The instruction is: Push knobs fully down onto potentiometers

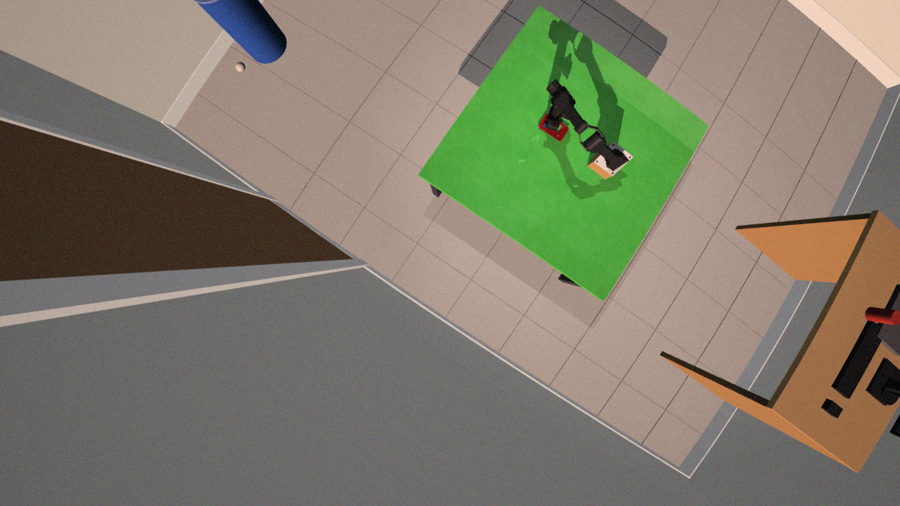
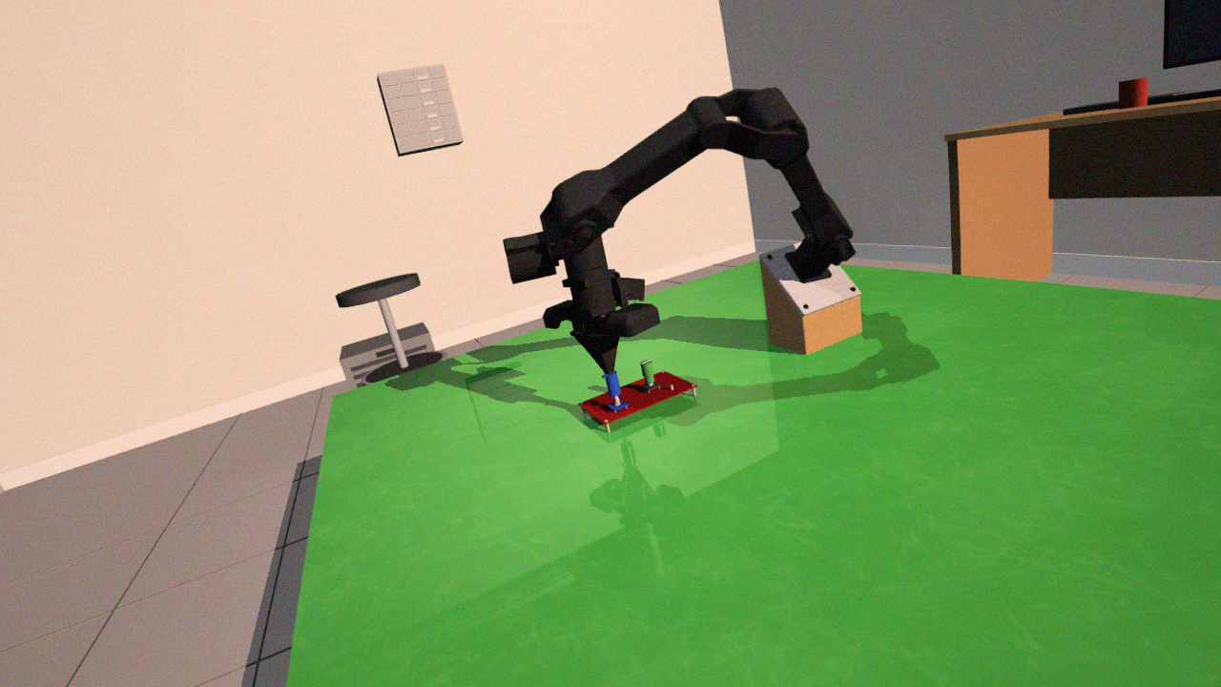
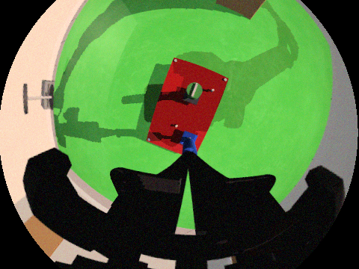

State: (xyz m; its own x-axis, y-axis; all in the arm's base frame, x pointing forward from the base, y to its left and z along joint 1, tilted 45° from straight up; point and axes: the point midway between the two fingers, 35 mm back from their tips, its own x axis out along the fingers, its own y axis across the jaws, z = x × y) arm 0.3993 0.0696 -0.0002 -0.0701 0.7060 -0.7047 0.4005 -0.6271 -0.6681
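The blue knob lies 10 mm below my gripper tip. Also, from my gripper tip: green knob 70 mm behind, 30 mm to the right, 30 mm below.
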